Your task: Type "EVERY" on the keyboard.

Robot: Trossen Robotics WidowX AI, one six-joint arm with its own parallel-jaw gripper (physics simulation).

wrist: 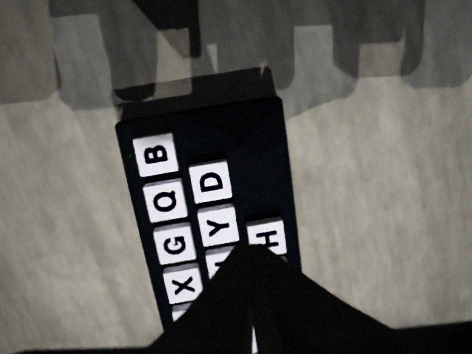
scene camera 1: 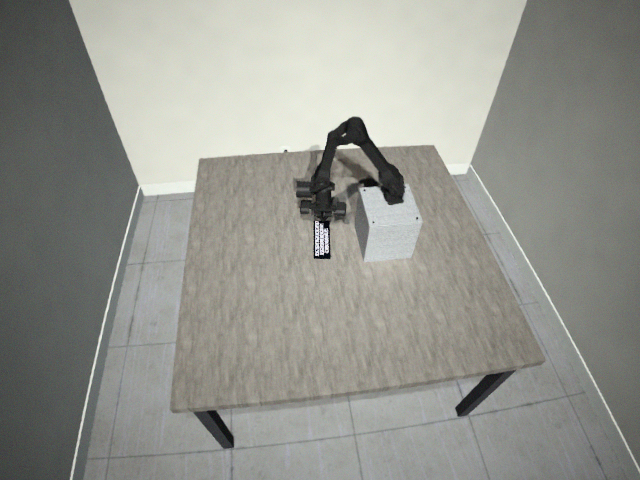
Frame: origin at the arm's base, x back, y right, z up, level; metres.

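Seen in the pictures: gripper, fingertip midpoint: [wrist: 248, 257] [scene camera 1: 323, 221]; arm's base, link origin: [scene camera 1: 393, 198].
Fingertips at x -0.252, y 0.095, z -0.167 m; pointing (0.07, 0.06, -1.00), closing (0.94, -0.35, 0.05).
Offsets run from my fingertips to a thing's middle. Level surfaces: height alone.
A dark keyboard @(dz -0.047, dx -0.021, dy -0.054 m) [scene camera 1: 321, 239] [wrist: 235, 135] with white letter keys lies on the table, its far end under the gripper in the scene view. In the wrist view the B key @(dz -0.042, dx -0.020, dy +0.036 m) [wrist: 155, 154], Q key @(dz -0.042, dx -0.024, dy +0.017 m) [wrist: 165, 200], G key @(dz -0.042, dx -0.029, dy -0.002 m) [wrist: 174, 244], X key @(dz -0.042, dx -0.034, dy -0.021 m) [wrist: 183, 285], D key @(dz -0.042, dx -0.004, dy +0.017 m) [wrist: 210, 181], Y key @(dz -0.042, dx -0.009, dy -0.002 m) [wrist: 218, 226] and H key @(dz -0.042, dx +0.008, dy -0.016 m) [wrist: 267, 238] show. My gripper [scene camera 1: 323, 219] [wrist: 248, 257] is shut and empty. In the wrist view its tips cover the lower edge of the H key and part of the key below Y. The keys farther down are hidden behind the fingers. E, V and R cannot be made out.
A light grey box [scene camera 1: 390, 240] stands on the wooden table @(dz -0.056 m) [scene camera 1: 330, 320], right of the keyboard, with the arm's base on top. The arm arches from the box over to the keyboard. A pale wall [scene camera 1: 289, 72] rises behind the table. Shadows fall around the keyboard's far end.
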